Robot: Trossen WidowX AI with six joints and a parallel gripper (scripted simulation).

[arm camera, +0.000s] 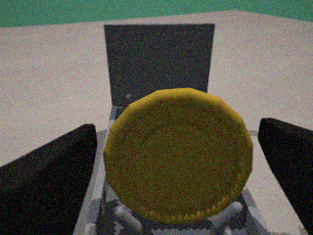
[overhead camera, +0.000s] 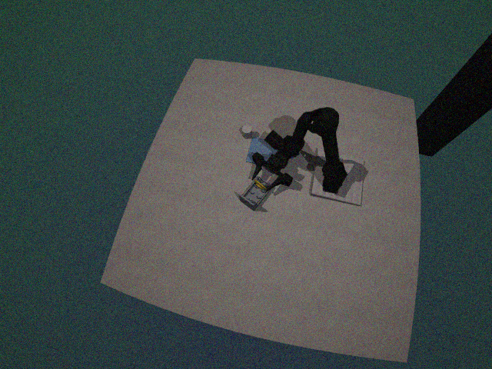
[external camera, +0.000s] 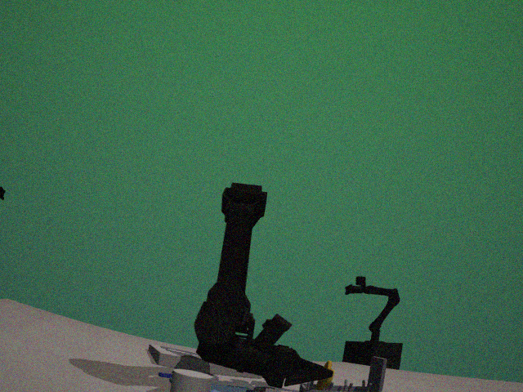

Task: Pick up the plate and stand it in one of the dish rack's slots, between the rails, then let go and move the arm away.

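Right now my gripper tip is 1 cm above the yellow plate. Also, from my gripper tip: blue object: 11 cm behind, 20 cm to the right, 5 cm below; dish rack: 1 cm ahead, 2 cm to the left, 3 cm below; blue mat: 18 cm to the right, 5 cm below.
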